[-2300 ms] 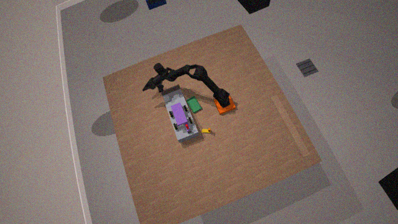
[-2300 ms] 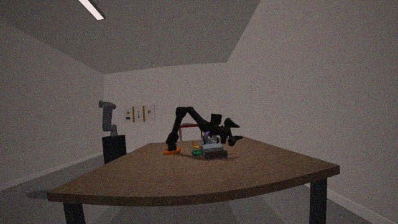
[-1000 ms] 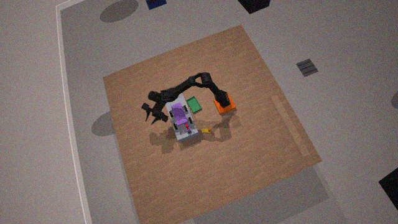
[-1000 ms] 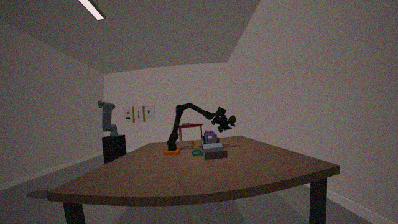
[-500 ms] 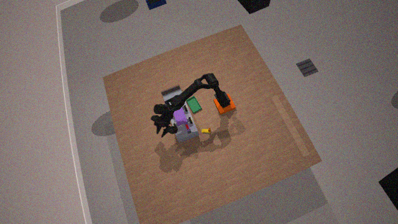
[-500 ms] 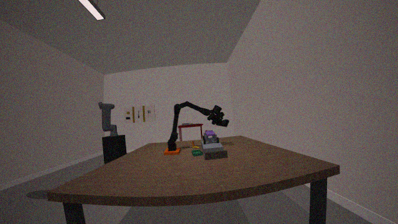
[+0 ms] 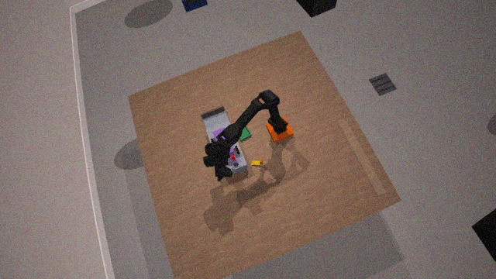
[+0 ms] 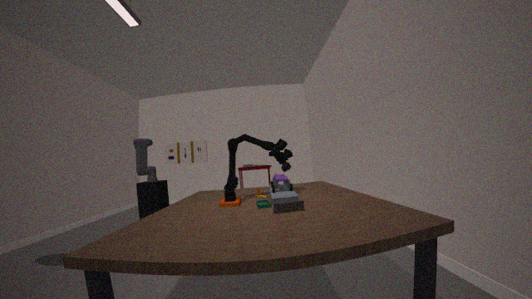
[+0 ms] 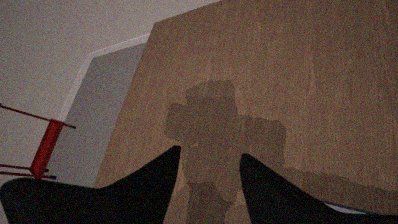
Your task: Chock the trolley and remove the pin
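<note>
Right now the yellow chock is 230 mm behind my gripper tip, 30 mm to the right of it and 180 mm below it. The rest, counted from my gripper tip: red-headed stop pin 120 mm behind, 70 mm to the right, 70 mm below; then purple trolley 110 mm behind, 180 mm to the right, 90 mm below.
</note>
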